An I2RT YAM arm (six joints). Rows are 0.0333 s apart.
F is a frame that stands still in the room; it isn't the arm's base.
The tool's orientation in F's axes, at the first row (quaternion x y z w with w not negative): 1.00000, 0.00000, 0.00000, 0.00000
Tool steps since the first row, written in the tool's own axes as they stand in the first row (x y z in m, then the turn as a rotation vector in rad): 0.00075, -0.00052, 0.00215, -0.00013, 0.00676, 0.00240; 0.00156, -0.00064, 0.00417, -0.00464, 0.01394, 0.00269; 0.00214, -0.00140, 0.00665, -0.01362, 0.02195, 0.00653; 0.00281, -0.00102, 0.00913, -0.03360, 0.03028, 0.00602; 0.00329, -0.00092, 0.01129, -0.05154, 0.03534, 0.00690; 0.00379, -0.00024, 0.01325, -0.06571, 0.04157, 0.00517; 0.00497, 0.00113, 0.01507, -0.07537, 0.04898, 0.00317
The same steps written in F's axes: 0.00075, 0.00052, -0.00215, -0.00013, -0.00676, -0.00240; 0.00156, 0.00064, -0.00417, -0.00464, -0.01394, -0.00269; 0.00214, 0.00140, -0.00665, -0.01362, -0.02195, -0.00653; 0.00281, 0.00102, -0.00913, -0.03360, -0.03028, -0.00602; 0.00329, 0.00092, -0.01129, -0.05154, -0.03534, -0.00690; 0.00379, 0.00024, -0.01325, -0.06571, -0.04157, -0.00517; 0.00497, -0.00113, -0.01507, -0.07537, -0.04898, -0.00317
